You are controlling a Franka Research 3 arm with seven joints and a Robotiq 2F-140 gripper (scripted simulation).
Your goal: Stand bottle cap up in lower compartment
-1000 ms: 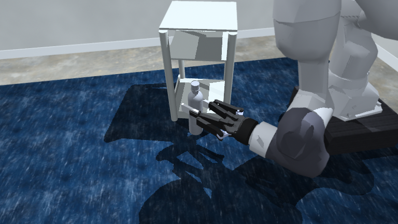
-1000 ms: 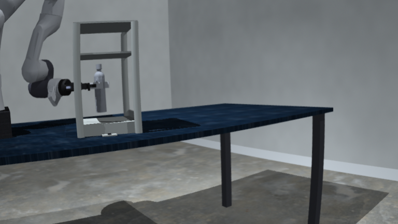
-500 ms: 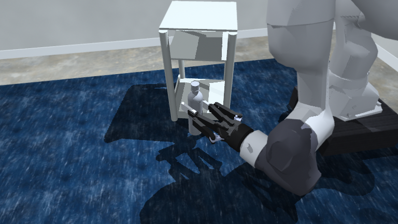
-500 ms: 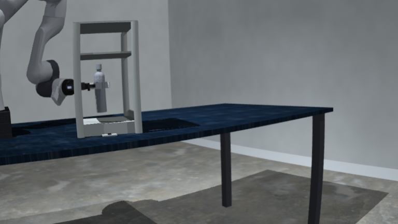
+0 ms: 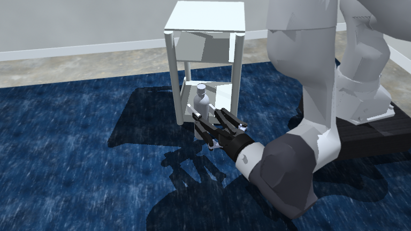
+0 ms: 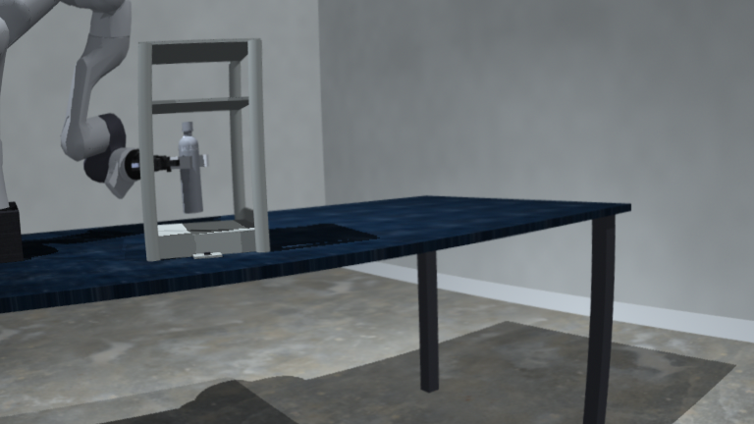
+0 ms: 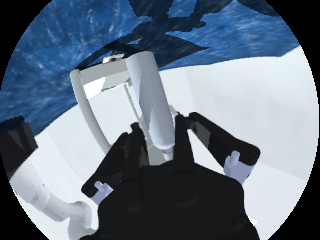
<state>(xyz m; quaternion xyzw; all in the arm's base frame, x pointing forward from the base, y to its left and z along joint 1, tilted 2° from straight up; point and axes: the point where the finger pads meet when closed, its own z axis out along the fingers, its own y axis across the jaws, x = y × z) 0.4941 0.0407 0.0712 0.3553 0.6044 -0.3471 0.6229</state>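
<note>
Right now my hand is 40 mm past the white shelving unit, 200 mm to the left of it and 20 mm below it.
</note>
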